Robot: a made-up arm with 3 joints. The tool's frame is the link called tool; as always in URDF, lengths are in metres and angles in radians.
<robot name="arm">
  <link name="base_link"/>
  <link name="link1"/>
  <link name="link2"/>
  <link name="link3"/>
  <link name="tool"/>
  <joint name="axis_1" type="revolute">
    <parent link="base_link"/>
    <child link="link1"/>
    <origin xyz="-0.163 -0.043 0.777"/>
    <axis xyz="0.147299 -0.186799 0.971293"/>
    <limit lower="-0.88" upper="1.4"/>
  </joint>
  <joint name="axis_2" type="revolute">
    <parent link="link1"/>
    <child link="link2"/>
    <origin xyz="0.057 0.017 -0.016"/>
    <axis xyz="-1 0 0"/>
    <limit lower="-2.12" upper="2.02"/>
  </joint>
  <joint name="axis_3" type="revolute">
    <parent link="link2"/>
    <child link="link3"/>
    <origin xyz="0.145 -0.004 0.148"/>
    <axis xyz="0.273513 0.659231 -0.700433"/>
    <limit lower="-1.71" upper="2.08"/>
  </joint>
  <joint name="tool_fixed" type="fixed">
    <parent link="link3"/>
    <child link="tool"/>
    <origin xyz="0.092 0.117 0.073" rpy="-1.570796 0 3.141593"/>
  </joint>
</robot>
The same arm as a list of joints. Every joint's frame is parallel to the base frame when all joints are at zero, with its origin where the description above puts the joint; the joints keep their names.
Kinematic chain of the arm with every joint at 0, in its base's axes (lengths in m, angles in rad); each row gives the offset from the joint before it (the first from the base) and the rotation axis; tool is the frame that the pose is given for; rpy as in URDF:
axis_1: xyz -0.163 -0.043 0.777 axis 0.147299 -0.186799 0.971293
axis_2: xyz 0.057 0.017 -0.016 axis -x
axis_3: xyz 0.145 -0.004 0.148 axis 0.273513 0.659231 -0.700433
tool: xyz 0.092 0.117 0.073 rpy -1.5708 0 -3.1416
Joint limits (rad, base to tool): -0.88..1.4 -2.12..2.02 -1.71..2.08

